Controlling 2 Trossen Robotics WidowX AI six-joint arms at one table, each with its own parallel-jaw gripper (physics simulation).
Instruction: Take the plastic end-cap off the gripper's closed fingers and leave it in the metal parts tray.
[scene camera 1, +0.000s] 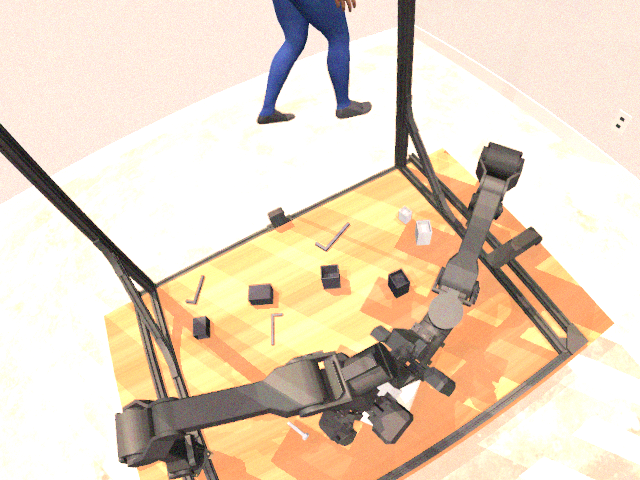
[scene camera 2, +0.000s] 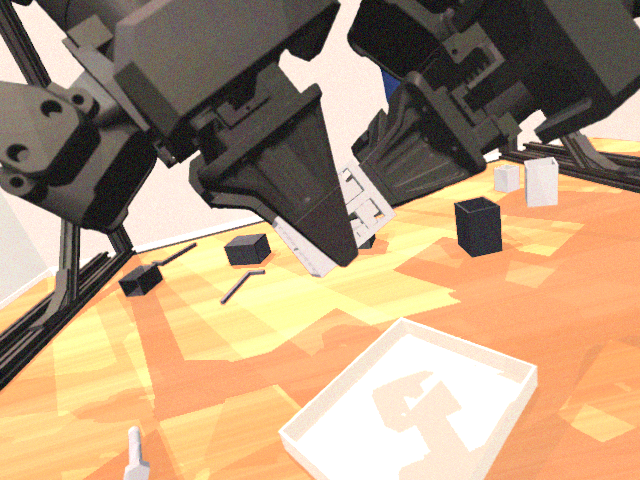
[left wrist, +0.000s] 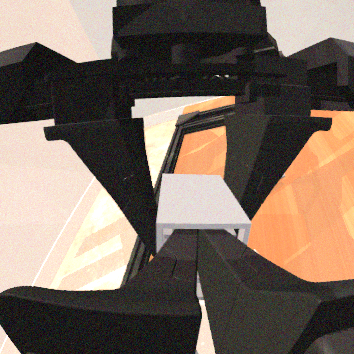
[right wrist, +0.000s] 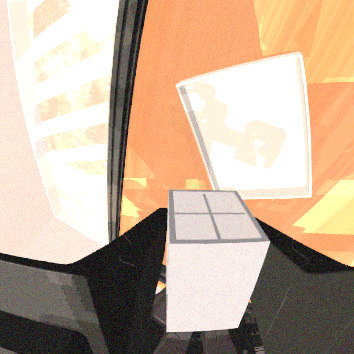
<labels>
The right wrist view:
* my right gripper: 200, 217
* plastic end-cap: 215, 247
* white parts tray: 250, 121
</labels>
